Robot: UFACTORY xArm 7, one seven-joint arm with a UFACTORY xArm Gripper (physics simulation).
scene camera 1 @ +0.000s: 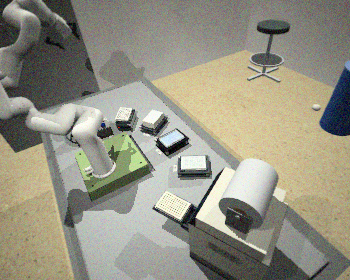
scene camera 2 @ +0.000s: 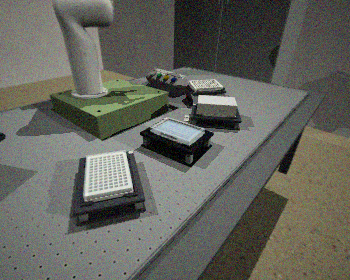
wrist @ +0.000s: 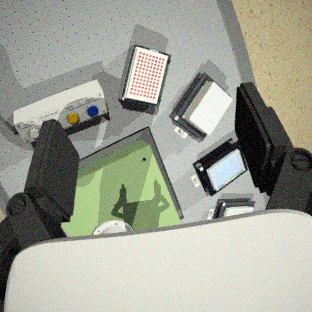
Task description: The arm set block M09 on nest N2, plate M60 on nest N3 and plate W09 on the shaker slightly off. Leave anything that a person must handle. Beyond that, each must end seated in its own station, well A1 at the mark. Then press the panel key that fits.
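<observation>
The white block [scene camera 1: 153, 120] [scene camera 2: 216, 106] [wrist: 211, 107] sits on its dark nest [scene camera 2: 215, 122]. The pale blue plate [scene camera 1: 172, 138] [scene camera 2: 178, 131] [wrist: 227, 170] lies on a black nest [scene camera 2: 170, 150], with a dark strip showing along its upper left in the wrist view; whether it is flat is unclear. A white plate with red wells [wrist: 146, 75] lies on a black device, probably the shaker; this plate also shows in scene camera 1 [scene camera 1: 125, 114] and scene camera 2 [scene camera 2: 206, 85]. My gripper [wrist: 149, 120] is open and empty, high above the green base. Station labels are too blurred to read.
The button panel [scene camera 1: 104, 130] [scene camera 2: 167, 82] [wrist: 65, 110] stands beside the red-welled plate. Another white plate [scene camera 1: 193, 163] [scene camera 2: 107, 175] [wrist: 239, 212] sits on a dark nest. A cream plate [scene camera 1: 173, 206] lies beside the large beige instrument. The green base [scene camera 1: 115, 167] [scene camera 2: 107, 114] carries the arm.
</observation>
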